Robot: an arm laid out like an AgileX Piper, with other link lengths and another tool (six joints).
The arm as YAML. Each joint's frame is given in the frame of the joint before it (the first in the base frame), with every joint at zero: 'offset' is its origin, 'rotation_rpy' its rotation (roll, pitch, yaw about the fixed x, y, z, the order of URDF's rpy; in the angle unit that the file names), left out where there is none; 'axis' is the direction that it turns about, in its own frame. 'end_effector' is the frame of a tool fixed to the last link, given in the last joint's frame.
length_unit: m
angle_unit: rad
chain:
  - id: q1
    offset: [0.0, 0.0, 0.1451]
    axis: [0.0, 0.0, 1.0]
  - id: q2
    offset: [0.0, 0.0, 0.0]
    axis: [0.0, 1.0, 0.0]
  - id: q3
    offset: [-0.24, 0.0, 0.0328]
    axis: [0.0, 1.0, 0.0]
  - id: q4
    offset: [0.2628, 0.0, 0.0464]
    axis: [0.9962, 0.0, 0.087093]
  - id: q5
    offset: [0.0, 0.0, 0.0]
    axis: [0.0, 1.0, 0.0]
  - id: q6
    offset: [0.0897, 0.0, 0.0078]
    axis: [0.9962, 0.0, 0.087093]
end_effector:
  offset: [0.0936, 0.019, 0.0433]
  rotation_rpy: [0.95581, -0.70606, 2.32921]
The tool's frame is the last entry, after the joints.
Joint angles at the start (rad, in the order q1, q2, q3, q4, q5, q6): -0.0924, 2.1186, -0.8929, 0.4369, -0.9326, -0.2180
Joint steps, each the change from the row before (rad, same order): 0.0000, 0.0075, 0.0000, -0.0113, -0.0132, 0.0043; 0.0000, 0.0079, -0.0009, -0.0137, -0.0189, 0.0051; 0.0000, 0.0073, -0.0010, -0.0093, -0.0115, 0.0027; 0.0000, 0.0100, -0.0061, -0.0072, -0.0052, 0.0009; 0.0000, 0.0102, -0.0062, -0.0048, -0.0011, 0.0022; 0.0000, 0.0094, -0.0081, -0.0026, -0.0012, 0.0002; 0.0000, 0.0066, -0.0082, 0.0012, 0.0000, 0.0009; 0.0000, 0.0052, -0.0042, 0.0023, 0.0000, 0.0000
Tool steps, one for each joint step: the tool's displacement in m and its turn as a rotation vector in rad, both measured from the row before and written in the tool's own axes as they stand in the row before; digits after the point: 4 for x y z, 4 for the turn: 0.0002, -0.0014, -0.0001, 0.0019, 0.0097, -0.0045; 0.0013, -0.0009, 0.0003, -0.0008, 0.0153, -0.0062; 0.0001, -0.0013, 0.0000, 0.0018, 0.0085, -0.0043; -0.0007, -0.0020, 0.0009, 0.0038, 0.0050, -0.0029; -0.0016, -0.0023, 0.0006, 0.0044, 0.0008, 0.0003; -0.0011, -0.0015, 0.0012, 0.0018, 0.0015, -0.0009; -0.0008, -0.0004, 0.0014, -0.0023, 0.0004, 0.0011; -0.0012, -0.0006, 0.0004, -0.0010, -0.0022, 0.0005
